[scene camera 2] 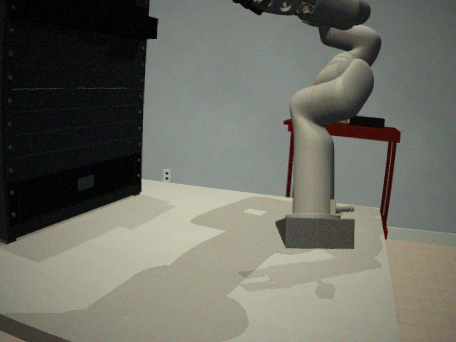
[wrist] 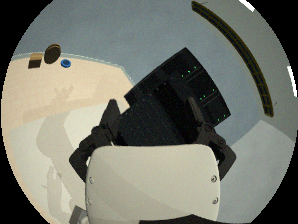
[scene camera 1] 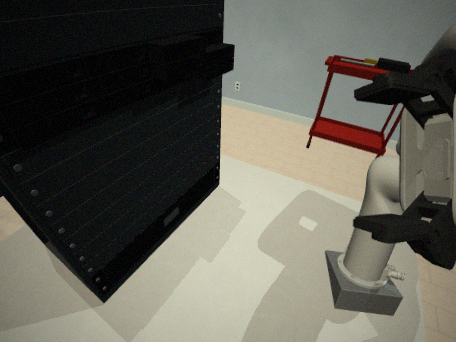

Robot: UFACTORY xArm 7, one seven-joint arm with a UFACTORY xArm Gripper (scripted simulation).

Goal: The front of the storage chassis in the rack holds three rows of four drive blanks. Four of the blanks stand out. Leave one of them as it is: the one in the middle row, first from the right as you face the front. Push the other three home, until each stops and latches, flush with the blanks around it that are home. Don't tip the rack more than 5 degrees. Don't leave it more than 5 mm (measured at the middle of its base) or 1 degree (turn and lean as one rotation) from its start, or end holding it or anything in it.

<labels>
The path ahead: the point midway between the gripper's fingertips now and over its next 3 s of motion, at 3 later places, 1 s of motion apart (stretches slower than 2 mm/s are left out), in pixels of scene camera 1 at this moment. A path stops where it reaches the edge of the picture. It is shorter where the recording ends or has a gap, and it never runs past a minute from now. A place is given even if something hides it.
The gripper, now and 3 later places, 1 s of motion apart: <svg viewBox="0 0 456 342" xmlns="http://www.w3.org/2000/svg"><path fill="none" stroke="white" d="M370 157L308 187L285 109L300 81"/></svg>
</labels>
